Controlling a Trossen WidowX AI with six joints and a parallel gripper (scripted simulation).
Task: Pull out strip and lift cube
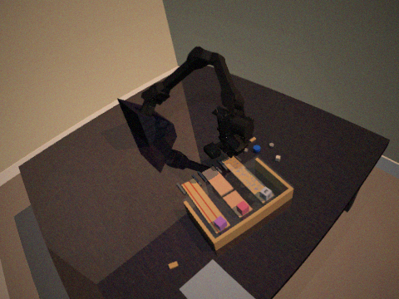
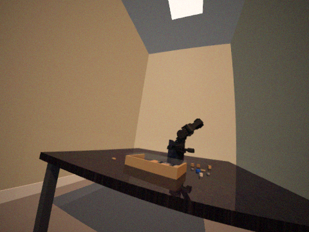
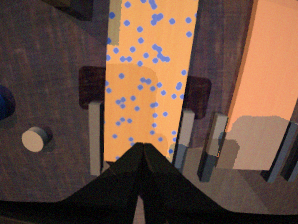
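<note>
My gripper tip is 10 cm short of the dotted strip and 4 cm above it. The rest, counted from my gripper tip: blue cylinder 1 cm ahead, 13 cm to the left, 3 cm below.
</note>
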